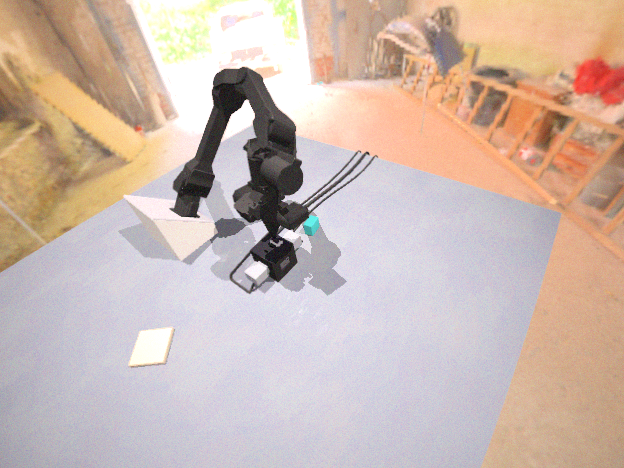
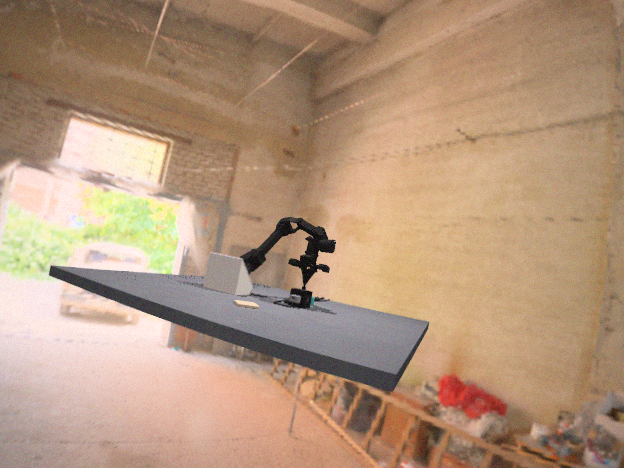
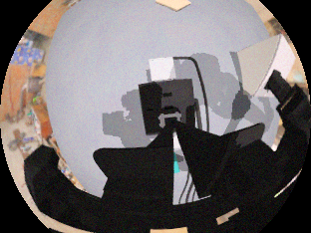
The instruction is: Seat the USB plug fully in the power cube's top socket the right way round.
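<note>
The USB plug lies 2 cm below my gripper tip. Round my gripper tip: cream flat tile (35 cm to the right, 10 cm below, 9 cm behind); then teal block (14 cm to the left, 9 cm below).
</note>
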